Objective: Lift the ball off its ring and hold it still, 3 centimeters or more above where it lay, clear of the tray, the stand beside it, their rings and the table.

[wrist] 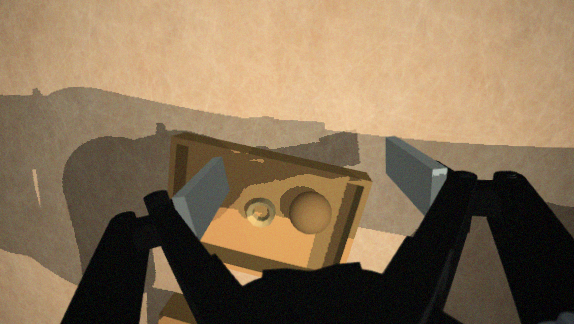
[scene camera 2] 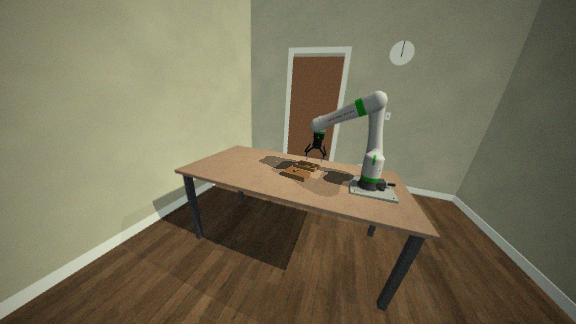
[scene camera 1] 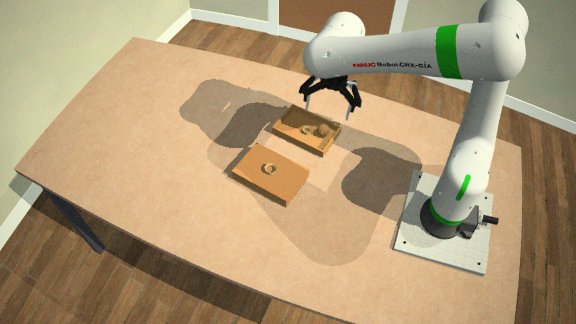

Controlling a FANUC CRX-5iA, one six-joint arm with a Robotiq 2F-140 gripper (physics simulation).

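Places are measured from the arm's base along level axes (x ahead, y left, z up), in centimetres.
Pixels of known places: gripper, between the fingertips: (wrist: 304, 164) (scene camera 2: 313, 160) (scene camera 1: 327, 112); arm's base, origin of its link: (scene camera 2: 367, 185) (scene camera 1: 441, 218).
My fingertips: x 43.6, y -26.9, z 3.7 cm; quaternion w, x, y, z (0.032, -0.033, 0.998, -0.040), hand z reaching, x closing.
Ahead of a thing's pixels: the offset from my fingertips to its top centre. "*": to the spot under its first point. Level surfaces: height alone.
The brown ball @(dx -0.2, dy +5.5, dz -0.7 cm) (scene camera 1: 323, 129) (wrist: 310, 212) lies inside the open tray @(dx +4.9, dy +6.2, dz -2.3 cm) (scene camera 1: 298, 142) (wrist: 270, 155), toward its right end. A small pale ring @(* dx +5.2, dy +5.8, dz -4.7 cm) (scene camera 1: 306, 130) (wrist: 259, 212) is beside the ball on the tray floor; whether another ring lies under the ball is hidden. My gripper (scene camera 1: 328, 113) (scene camera 2: 315, 159) (wrist: 304, 164) is open and empty, above the tray. In the wrist view the ball shows between the two spread fingers, below them, nearer the middle than either finger. The block-like stand (scene camera 1: 250, 170) (scene camera 2: 295, 175) carries a ring @(* dx +11.1, dy +26.5, dz -1.4 cm) (scene camera 1: 269, 168) on its top.
The stand is beside the tray, toward the near side in scene camera 1, and its corner shows at the bottom left of the wrist view. Both rest on the table @(dz -5.1 cm) (scene camera 1: 125, 125) (scene camera 2: 225, 167). The arm's base plate (scene camera 1: 470, 257) (scene camera 2: 385, 196) is to the right. Arm shadows cross the tray.
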